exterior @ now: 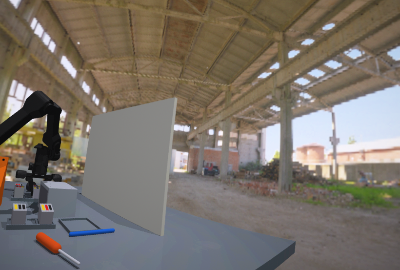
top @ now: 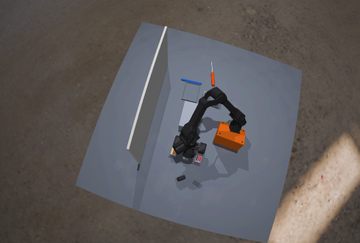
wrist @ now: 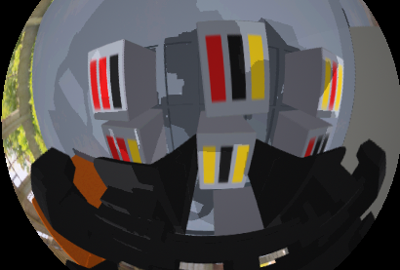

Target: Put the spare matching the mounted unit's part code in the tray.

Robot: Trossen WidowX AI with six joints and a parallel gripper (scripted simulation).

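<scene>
Now: gripper tip 370 mm to the left of the dark tray, 70 mm short of it and 10 mm above it. The rest, counted from my gripper tip: white panel: 270 mm ahead, 210 mm above, 180 mm to the right; then blue pen: 440 mm to the right, 80 mm ahead, 10 mm below; then grey spare: 20 mm above.
</scene>
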